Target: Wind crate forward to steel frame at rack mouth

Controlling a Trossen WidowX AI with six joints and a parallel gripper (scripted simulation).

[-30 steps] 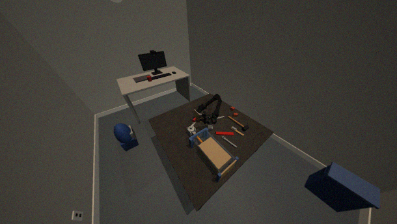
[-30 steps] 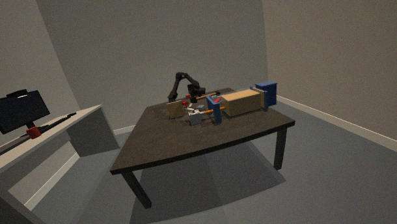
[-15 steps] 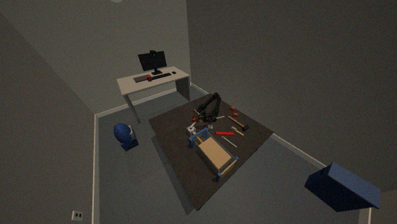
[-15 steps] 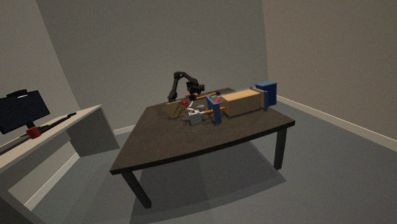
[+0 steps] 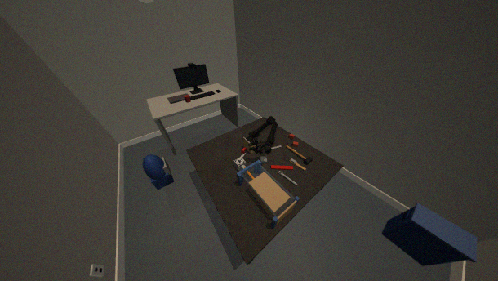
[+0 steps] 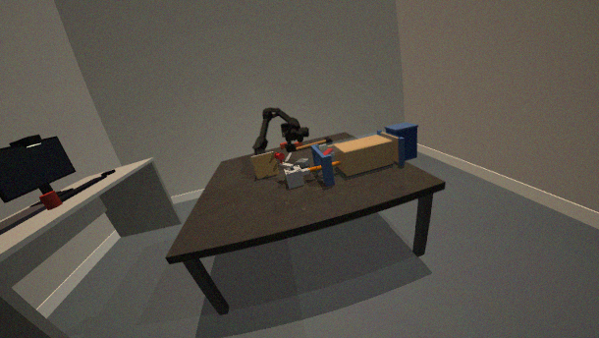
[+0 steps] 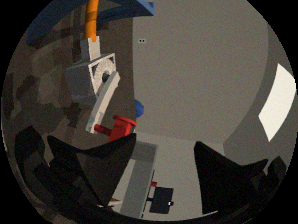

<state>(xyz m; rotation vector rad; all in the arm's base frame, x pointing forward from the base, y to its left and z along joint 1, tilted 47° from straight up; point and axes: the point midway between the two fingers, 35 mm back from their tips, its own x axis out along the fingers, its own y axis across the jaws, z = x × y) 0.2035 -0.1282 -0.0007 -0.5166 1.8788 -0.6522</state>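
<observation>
Now: the winch handle 11 cm below my gripper tip, 6 cm to the right of it and 2 cm behind it. Also, from my gripper tip: red knob (8 cm below, 4 cm behind, 3 cm to the right); then grey hand winch (19 cm below, 12 cm to the right); then blue frame (17 cm ahead, 12 cm below, 10 cm to the right).
</observation>
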